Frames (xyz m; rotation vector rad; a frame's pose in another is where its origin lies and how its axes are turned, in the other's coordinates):
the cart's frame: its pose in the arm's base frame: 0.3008 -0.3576 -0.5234 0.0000 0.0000 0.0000
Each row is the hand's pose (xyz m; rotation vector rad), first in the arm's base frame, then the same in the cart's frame.
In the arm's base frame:
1: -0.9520 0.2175 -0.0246 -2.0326 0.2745 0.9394
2: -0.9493 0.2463 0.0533 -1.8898 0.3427 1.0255
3: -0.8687 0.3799 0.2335 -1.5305 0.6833 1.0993
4: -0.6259 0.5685 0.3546 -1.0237 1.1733 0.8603
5: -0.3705 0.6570 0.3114 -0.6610 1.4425 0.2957
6: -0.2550 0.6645 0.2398 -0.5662 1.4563 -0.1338
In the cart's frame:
1: -1.2528 0.5751 0.4988 -2.0326 0.2745 0.9394
2: -1.2501 0.6039 0.5767 -1.8898 0.3427 1.0255
3: -1.1695 0.7375 0.7569 -1.5305 0.6833 1.0993
4: -0.9267 0.9261 0.8780 -1.0237 1.1733 0.8603
5: -0.6713 1.0146 0.8348 -0.6610 1.4425 0.2957
6: -0.5558 1.0221 0.7632 -0.5662 1.4563 -0.1338

